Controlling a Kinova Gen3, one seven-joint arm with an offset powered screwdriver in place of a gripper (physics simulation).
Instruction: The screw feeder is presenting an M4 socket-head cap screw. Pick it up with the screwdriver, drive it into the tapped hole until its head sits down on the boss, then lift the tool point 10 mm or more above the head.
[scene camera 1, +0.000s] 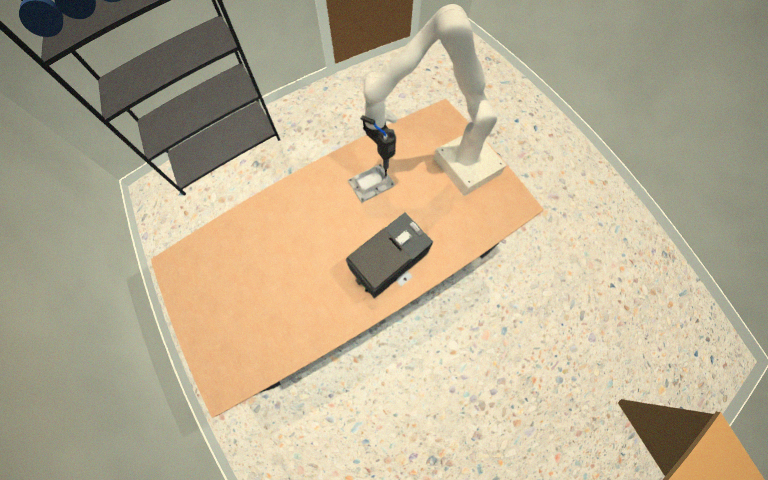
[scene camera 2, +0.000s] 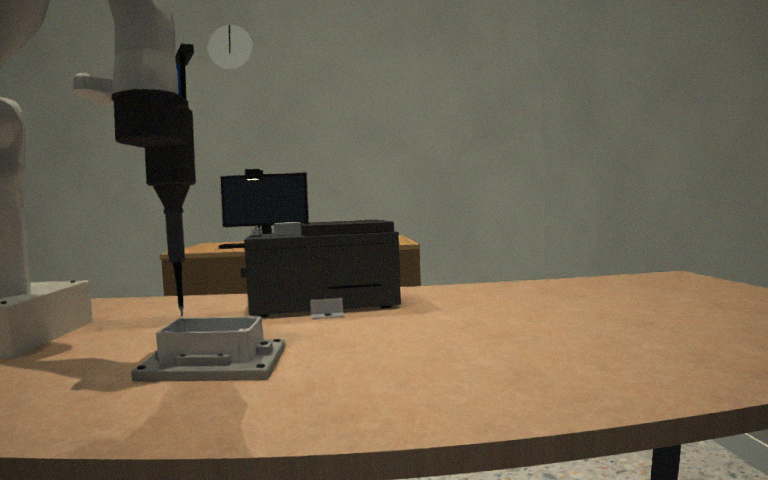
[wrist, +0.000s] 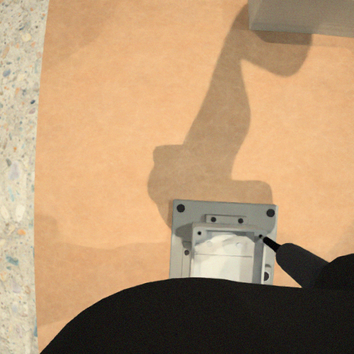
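Observation:
The screwdriver (scene camera 1: 386, 173) (scene camera 2: 181, 308) (wrist: 266, 240) points down, its tip just above a corner of the open grey housing (scene camera 1: 359, 181) (scene camera 2: 206, 346) (wrist: 196, 260). A small silvery screw (scene camera 2: 181, 311) shows at the end of the dark bit in scene camera 2; its head is too small to make out. In the wrist view the tip lies at the corner boss (wrist: 260, 235) at the housing's upper right, which has a dark hole. Whether the screw touches the boss cannot be told. The black screw feeder (scene camera 1: 376, 261) (scene camera 2: 322, 271) stands away from the tool.
The housing sits on a grey fixture plate (scene camera 1: 364, 196) (scene camera 2: 198, 374) (wrist: 181, 218) with dark bolts. A small pale bracket (scene camera 1: 403, 279) (scene camera 2: 327, 306) stands beside the feeder. The arm's pale base block (scene camera 1: 470, 175) (scene camera 2: 50, 316) (wrist: 300, 20) stands near the fixture on the table (scene camera 1: 254, 271) (scene camera 2: 481, 362) (wrist: 110, 150).

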